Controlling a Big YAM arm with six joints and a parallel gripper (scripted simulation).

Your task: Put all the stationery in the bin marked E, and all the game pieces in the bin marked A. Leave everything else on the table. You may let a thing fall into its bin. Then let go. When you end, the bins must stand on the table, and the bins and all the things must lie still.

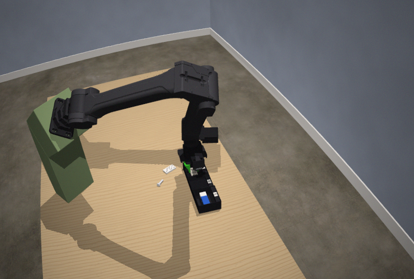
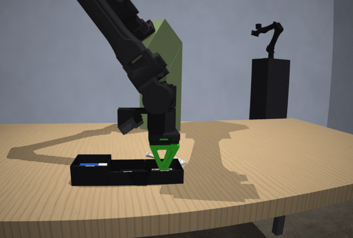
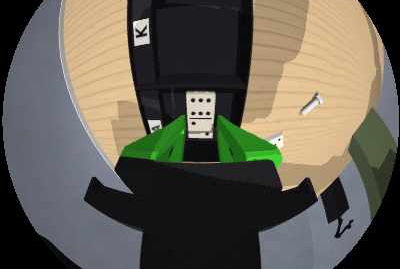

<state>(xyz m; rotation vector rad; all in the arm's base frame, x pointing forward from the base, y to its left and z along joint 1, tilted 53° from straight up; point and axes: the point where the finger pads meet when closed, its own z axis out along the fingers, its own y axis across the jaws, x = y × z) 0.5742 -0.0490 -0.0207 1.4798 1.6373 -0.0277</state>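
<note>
The white domino lies 10 mm below my hand. The rest, counted from my hand: grey bolt 150 mm behind, 20 mm below; then joined black bins 80 mm to the right; then blue-and-white eraser 160 mm to the right, 20 mm behind.
</note>
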